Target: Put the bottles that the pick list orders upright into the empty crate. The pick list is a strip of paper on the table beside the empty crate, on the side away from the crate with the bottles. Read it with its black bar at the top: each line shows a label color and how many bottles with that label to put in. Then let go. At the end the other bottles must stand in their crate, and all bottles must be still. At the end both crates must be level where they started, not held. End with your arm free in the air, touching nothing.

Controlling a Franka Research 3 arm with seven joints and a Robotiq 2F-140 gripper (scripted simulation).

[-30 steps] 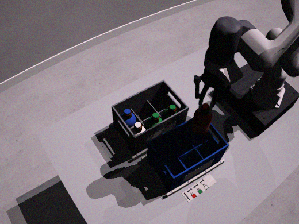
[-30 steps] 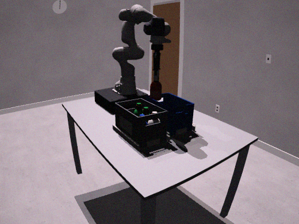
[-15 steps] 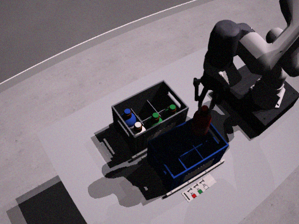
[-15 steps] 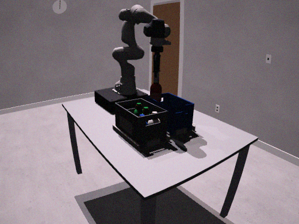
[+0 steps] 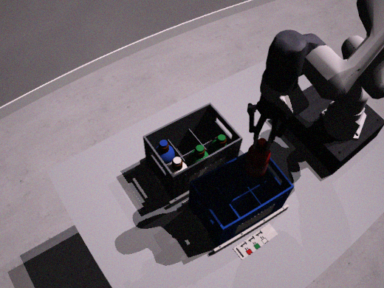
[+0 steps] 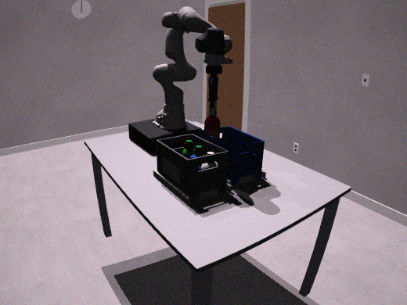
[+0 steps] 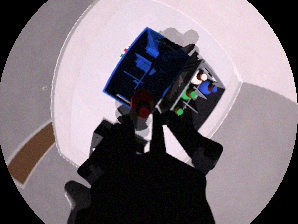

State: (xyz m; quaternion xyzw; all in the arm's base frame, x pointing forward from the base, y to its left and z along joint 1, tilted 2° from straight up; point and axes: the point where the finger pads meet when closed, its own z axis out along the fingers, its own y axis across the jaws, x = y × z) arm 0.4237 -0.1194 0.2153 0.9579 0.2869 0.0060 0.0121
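Now: hand 8 cm above the red-label bottle. Round my hand: black crate: 21 cm to the right, 21 cm below, 7 cm ahead; white-labelled bottle: 21 cm below, 19 cm to the right, 17 cm ahead; blue crate: 21 cm below, 9 cm ahead, 2 cm to the left.
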